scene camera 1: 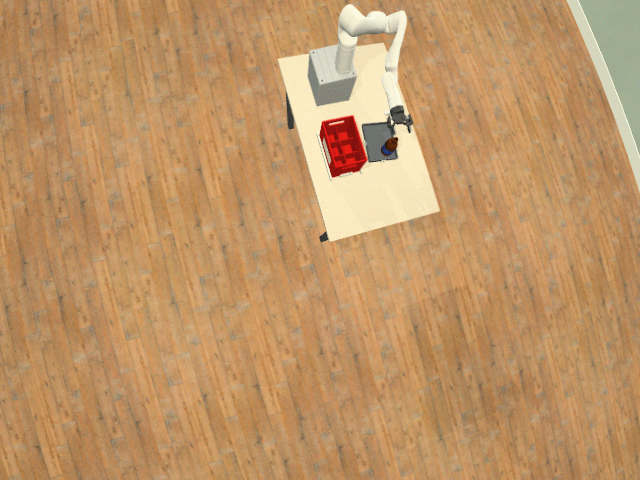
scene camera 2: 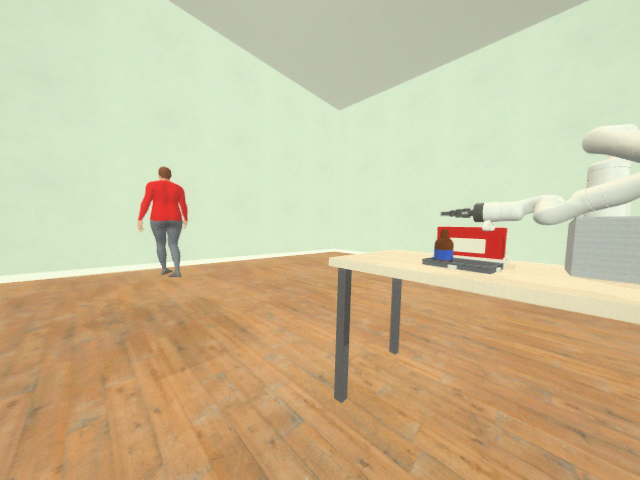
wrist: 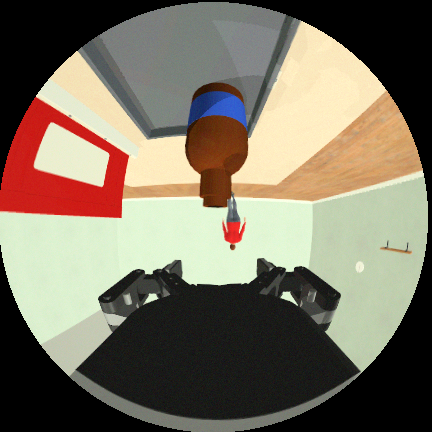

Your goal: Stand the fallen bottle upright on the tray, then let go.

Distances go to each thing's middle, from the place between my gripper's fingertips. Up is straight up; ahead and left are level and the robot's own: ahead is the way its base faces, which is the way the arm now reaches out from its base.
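Labels:
My hand: 14 cm above the brown bottle [wrist: 216, 146], 1 cm left of it, 1 cm past it.

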